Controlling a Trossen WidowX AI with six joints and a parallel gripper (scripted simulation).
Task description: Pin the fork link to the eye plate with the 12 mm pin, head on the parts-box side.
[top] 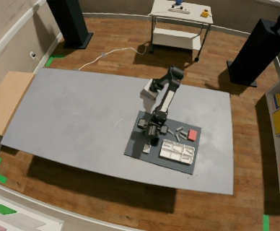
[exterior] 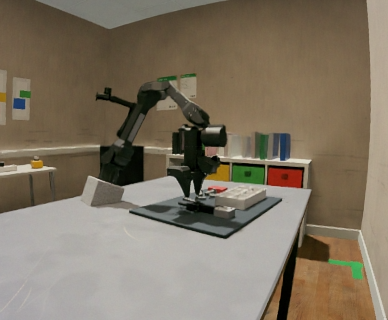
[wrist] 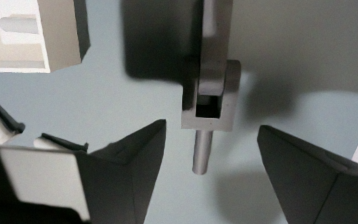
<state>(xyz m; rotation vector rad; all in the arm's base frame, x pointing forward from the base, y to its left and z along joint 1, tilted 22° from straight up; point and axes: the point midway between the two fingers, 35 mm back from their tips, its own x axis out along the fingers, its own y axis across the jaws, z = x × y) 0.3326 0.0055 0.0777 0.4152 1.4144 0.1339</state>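
The headed pin is 18 cm to the left of my hand, 7 cm below it and 1 cm ahead of it. Also, from my hand: eye plate: 7 cm below, 4 cm ahead, 1 cm to the right; fork link: 7 cm below; grey block: 11 cm ahead, 6 cm below, 2 cm to the right.
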